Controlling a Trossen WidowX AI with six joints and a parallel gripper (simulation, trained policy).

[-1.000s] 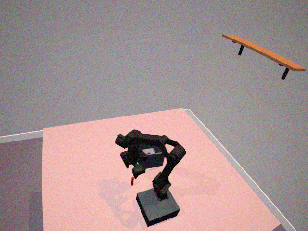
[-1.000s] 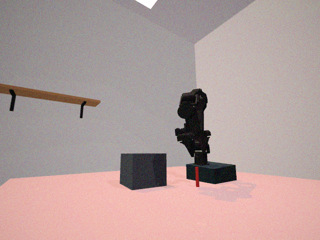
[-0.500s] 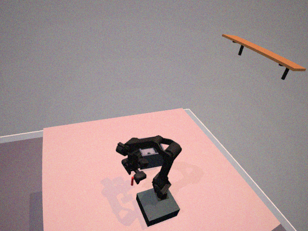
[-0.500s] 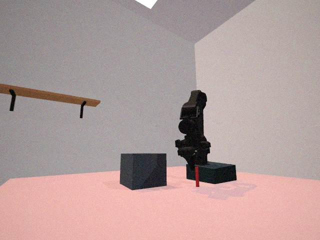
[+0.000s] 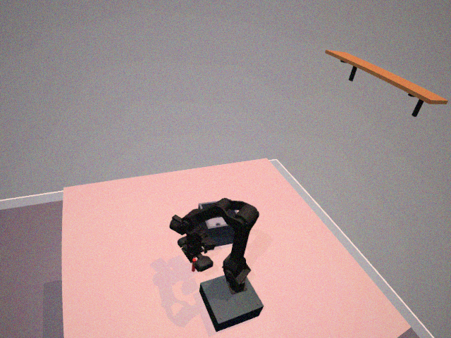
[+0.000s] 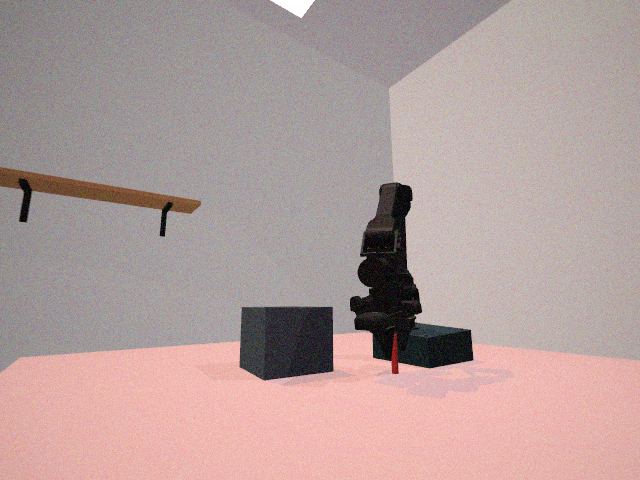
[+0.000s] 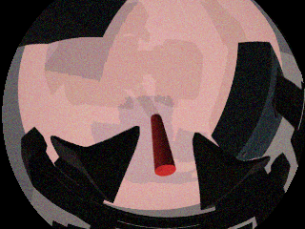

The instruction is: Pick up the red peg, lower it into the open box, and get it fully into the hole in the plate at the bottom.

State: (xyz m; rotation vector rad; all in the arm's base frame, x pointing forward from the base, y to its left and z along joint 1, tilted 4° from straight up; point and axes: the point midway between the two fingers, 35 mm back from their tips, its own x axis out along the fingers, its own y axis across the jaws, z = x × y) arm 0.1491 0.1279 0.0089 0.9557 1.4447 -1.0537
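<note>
My gripper tip is 1 cm short of the red peg. Round my gripper tip: pale plate: 19 cm ahead, 16 cm to the right, 1 cm above.
</note>
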